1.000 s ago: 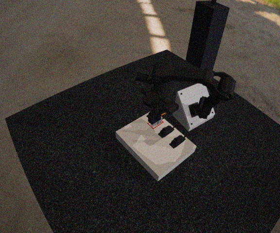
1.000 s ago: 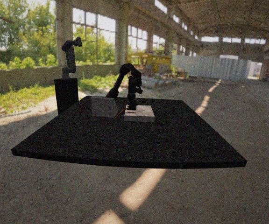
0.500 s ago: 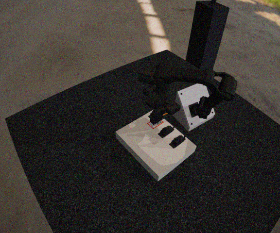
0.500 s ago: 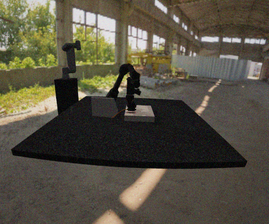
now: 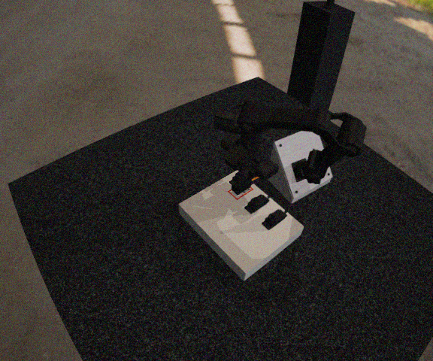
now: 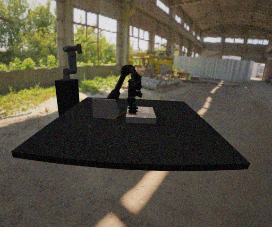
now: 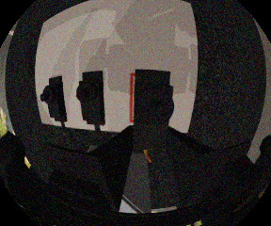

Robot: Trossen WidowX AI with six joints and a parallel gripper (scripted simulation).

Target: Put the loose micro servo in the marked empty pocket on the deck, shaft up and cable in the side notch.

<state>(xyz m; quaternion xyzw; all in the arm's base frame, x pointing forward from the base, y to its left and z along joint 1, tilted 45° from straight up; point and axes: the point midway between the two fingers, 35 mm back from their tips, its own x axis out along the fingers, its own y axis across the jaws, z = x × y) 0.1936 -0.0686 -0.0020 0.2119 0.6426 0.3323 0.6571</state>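
The white deck lies 11 cm ahead of my gripper tip, 9 cm to the left of it and 8 cm below it.
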